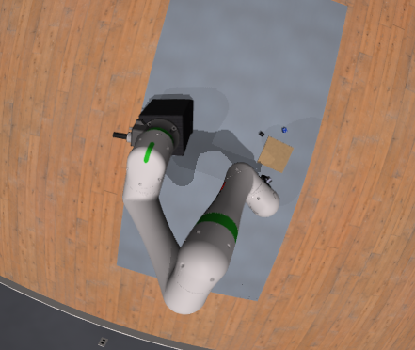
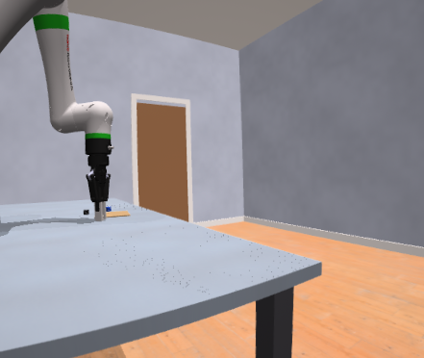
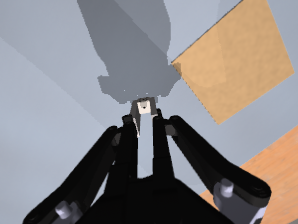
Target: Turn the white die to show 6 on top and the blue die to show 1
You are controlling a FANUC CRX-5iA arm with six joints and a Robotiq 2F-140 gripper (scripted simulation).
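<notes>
My hand is 70 mm short of the tan mat, 130 mm to the right of it and 30 mm above it. From my hand the other things lie so: blue die 90 mm ahead, 260 mm to the left, 30 mm below; then black die 20 mm behind, 220 mm to the left, 30 mm below; then white die 30 mm below.
</notes>
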